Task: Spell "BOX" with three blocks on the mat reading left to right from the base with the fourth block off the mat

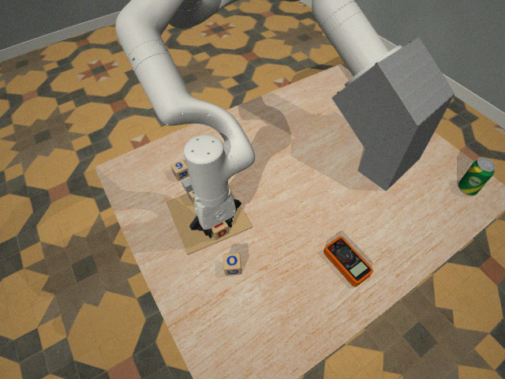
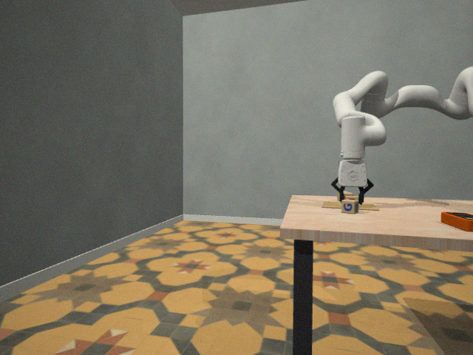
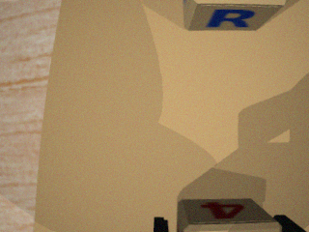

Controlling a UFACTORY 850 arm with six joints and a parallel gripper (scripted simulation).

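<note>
My hand is 1 cm above the B block. From my hand the other things lie so: X block (2 cm behind, 14 cm to the right, 1 cm below); O block (4 cm ahead, 11 cm to the left, 1 cm below); tan mat (1 cm behind, 7 cm to the right, 3 cm below).
</note>
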